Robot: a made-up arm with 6 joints.
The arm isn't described. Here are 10 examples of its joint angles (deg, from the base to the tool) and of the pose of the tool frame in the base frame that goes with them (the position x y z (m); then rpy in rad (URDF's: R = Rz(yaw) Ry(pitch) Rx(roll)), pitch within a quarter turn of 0, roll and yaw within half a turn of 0).
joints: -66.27 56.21 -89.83 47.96 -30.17 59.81
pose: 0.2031 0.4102 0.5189 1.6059 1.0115 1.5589
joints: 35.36 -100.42 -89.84 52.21 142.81 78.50
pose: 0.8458 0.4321 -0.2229 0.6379 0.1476 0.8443
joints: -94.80 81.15 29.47 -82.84 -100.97 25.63
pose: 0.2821 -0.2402 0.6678 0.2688 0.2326 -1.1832
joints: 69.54 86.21 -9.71 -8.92 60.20 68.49
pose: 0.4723 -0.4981 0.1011 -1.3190 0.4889 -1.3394
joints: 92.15 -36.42 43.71 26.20 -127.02 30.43
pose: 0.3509 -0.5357 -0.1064 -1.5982 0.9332 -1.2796
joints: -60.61 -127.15 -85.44 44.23 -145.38 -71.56
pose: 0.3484 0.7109 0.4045 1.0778 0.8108 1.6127
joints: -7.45 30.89 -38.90 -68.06 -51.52 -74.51
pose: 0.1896 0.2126 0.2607 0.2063 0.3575 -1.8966
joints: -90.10 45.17 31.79 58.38 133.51 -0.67
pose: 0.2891 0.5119 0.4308 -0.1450 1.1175 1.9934
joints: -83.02 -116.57 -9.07 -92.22 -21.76 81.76
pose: 0.5032 0.6047 0.9178 0.3739 -0.2482 1.0790
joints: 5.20 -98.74 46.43 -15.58 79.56 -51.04
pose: 0.2381 0.0736 0.7284 -0.6234 -0.4890 -1.3179
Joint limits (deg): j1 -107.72..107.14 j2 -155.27..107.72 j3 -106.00..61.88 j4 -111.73..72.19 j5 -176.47..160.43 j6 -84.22..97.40
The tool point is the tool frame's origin. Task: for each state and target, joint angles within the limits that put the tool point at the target. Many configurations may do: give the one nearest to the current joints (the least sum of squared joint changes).
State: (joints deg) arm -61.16 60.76 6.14 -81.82 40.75 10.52
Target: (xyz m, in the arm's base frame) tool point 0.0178 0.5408 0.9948
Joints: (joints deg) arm -44.98 41.44 8.24 -83.92 7.70 5.67
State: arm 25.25 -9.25 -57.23 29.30 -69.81 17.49
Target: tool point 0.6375 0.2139 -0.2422
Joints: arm 75.50 10.73 -41.81 57.67 -109.95 25.87
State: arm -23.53 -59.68 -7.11 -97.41 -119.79 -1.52
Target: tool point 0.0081 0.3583 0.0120
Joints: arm -6.15 -61.87 -17.89 -91.13 -139.86 4.42
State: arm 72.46 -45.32 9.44 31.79 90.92 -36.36
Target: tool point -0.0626 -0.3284 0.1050
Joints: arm 79.10 -51.55 -5.94 35.54 111.45 -29.85
